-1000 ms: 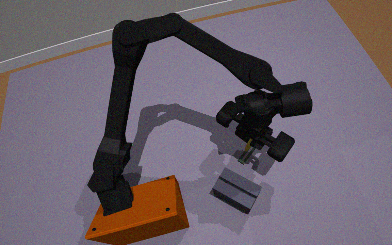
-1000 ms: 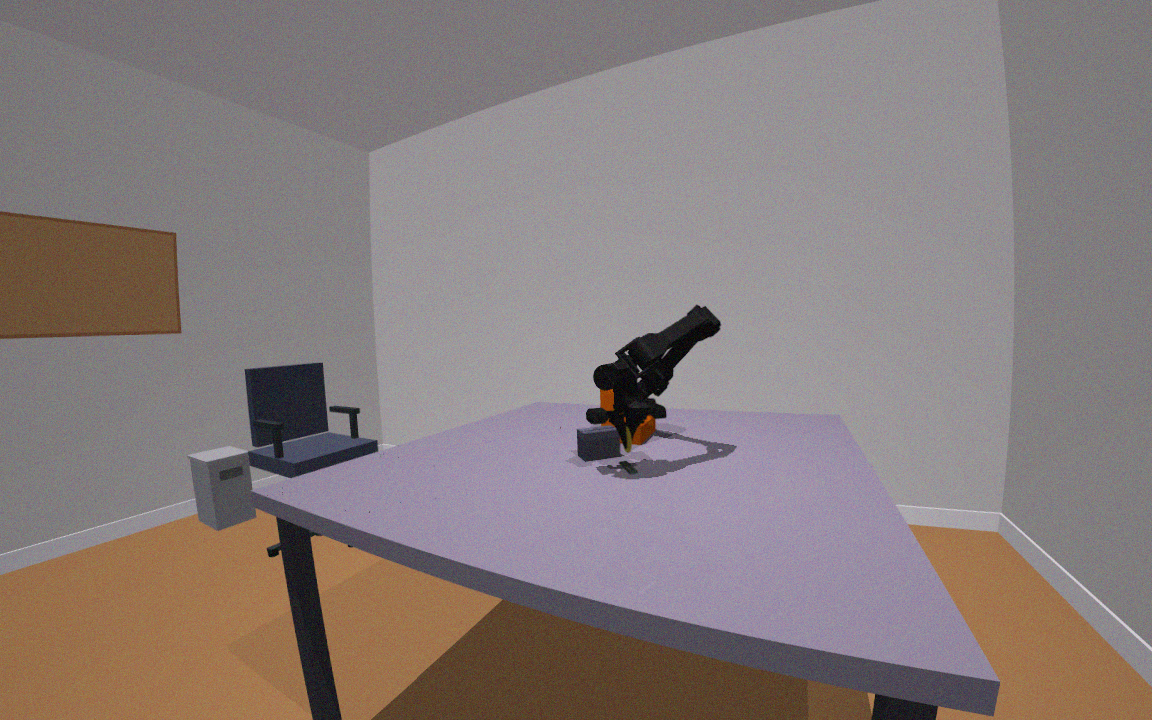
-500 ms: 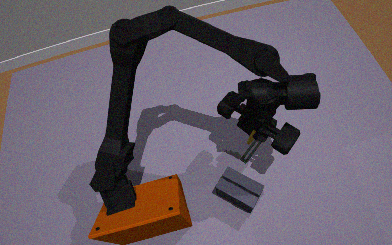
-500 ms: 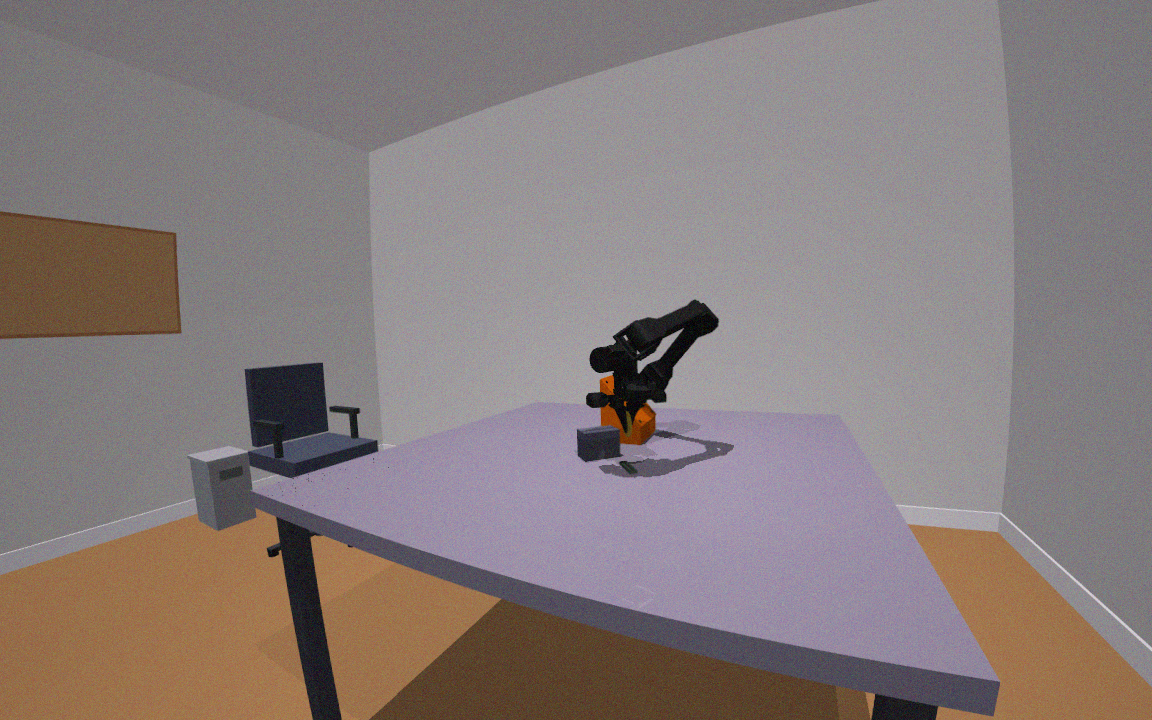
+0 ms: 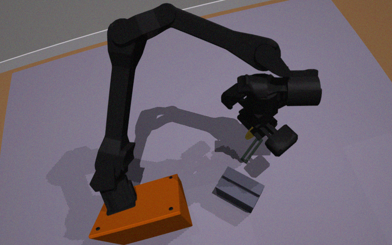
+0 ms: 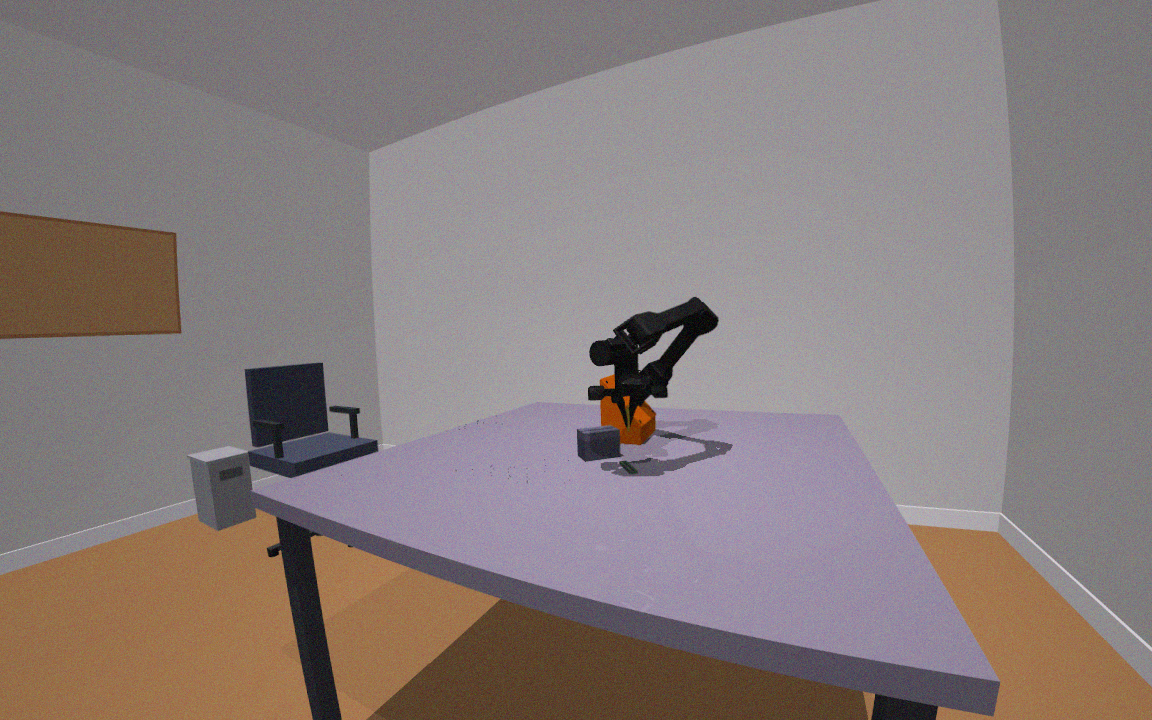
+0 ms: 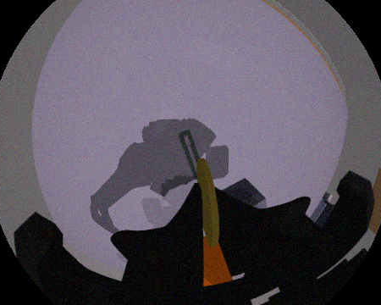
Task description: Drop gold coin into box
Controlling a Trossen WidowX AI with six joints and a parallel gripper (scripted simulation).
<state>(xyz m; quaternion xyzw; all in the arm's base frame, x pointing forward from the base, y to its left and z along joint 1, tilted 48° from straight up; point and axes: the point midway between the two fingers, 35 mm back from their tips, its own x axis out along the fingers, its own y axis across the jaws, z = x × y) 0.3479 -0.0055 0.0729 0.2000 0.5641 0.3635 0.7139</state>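
Right now my gripper tip is 2 cm below the gold coin.
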